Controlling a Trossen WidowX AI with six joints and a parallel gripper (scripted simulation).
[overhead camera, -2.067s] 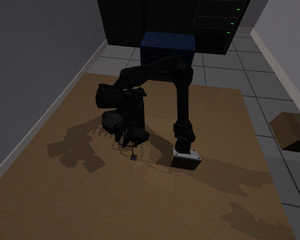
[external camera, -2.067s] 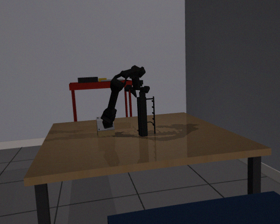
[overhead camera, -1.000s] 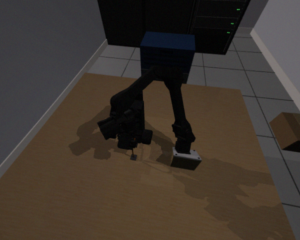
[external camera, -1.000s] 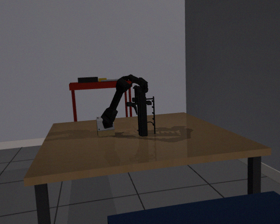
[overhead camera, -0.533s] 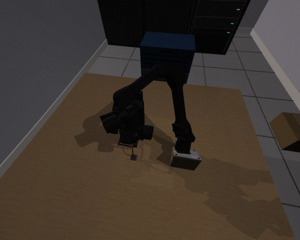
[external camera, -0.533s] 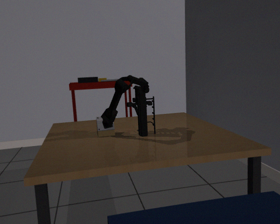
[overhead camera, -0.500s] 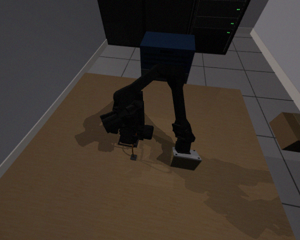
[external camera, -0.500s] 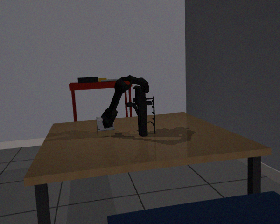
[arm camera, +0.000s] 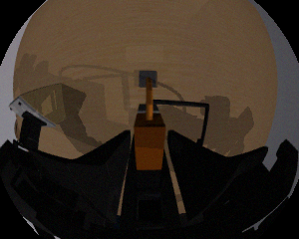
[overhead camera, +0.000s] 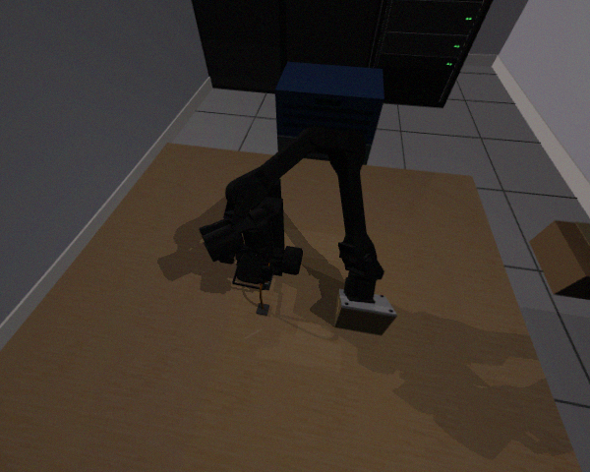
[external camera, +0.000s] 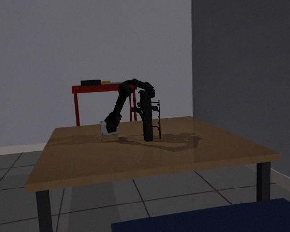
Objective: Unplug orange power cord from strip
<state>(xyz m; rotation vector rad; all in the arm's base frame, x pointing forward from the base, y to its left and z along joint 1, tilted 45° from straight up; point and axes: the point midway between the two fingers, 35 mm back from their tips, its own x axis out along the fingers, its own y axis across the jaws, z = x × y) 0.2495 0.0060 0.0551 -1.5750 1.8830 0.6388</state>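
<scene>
Right now the orange plug is 30 mm to the right of my gripper tip. Round my gripper tip: thin black rack 80 mm ahead, 100 mm to the right, 20 mm above.
</scene>
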